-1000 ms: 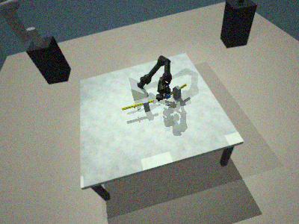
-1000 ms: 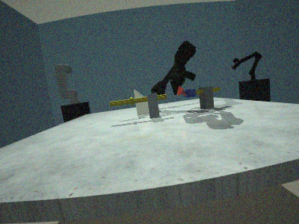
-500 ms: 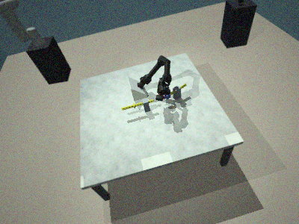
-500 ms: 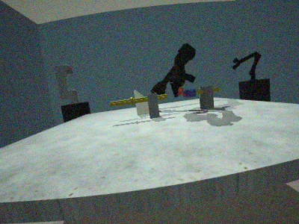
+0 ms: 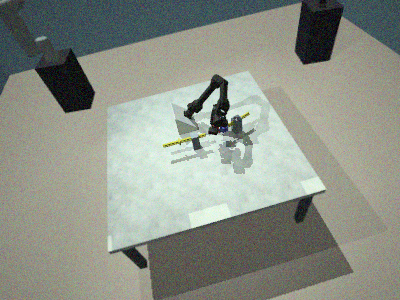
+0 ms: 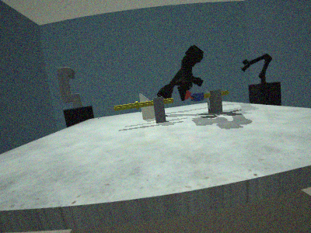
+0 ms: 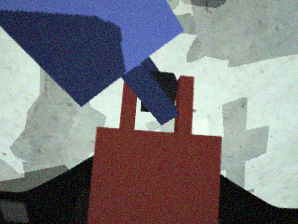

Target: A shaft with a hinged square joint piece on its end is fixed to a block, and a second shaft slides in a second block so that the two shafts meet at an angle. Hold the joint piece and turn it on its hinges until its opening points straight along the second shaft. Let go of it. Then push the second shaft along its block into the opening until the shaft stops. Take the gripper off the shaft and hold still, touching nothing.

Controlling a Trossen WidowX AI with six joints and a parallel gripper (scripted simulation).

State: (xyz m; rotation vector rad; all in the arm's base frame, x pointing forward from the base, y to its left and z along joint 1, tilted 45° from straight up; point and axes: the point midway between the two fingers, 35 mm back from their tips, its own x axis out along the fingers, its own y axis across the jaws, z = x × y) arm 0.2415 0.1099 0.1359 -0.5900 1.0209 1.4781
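The red tip lies 2 cm to the left of my gripper tip and 3 cm above it.
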